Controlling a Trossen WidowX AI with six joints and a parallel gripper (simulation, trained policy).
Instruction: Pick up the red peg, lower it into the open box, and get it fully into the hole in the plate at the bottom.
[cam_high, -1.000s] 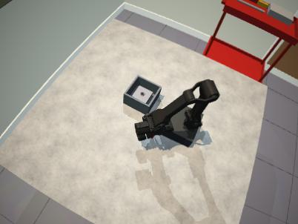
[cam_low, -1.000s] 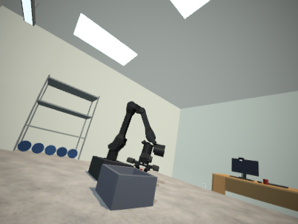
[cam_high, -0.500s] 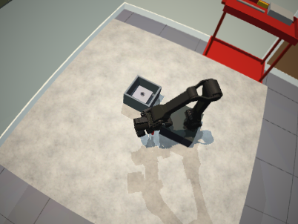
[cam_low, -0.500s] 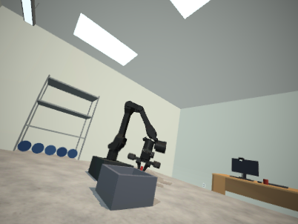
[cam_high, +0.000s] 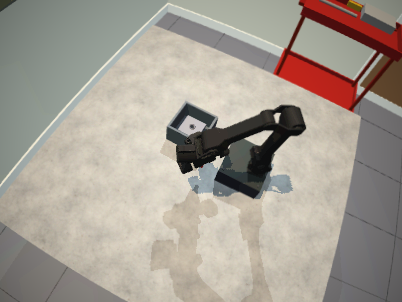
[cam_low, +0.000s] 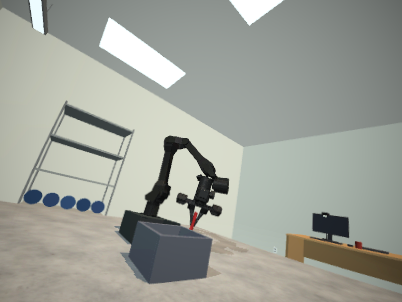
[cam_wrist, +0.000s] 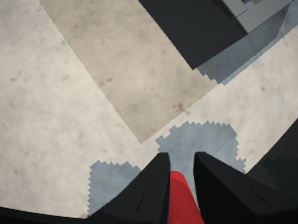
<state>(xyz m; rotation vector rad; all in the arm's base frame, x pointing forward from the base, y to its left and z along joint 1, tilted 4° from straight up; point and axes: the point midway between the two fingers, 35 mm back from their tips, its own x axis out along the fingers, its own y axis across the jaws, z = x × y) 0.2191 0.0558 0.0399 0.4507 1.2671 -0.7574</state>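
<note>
My gripper tip is now 160 mm to the left of the plate, 80 mm short of it and 50 mm above it. From my gripper tip the other things lie so: red peg: 20 mm to the left, 10 mm behind, 10 mm above; then grey box: 160 mm to the right, 80 mm ahead, 70 mm below.
</note>
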